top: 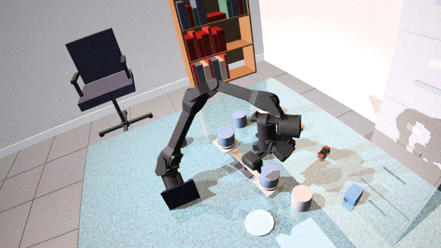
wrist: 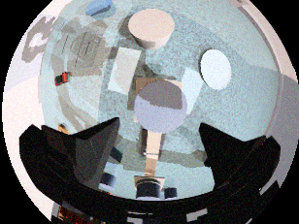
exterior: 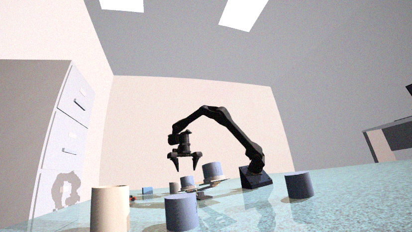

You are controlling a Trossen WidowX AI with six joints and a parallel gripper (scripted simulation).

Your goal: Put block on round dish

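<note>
My gripper tip is 8 cm above the block. From my gripper tip the other things lie so: small red car 29 cm ahead, 11 cm below, 5 cm to the left; small balance 13 cm to the left, 10 cm below, 4 cm behind; white round dish 13 cm to the right, 12 cm below, 10 cm behind.
</note>
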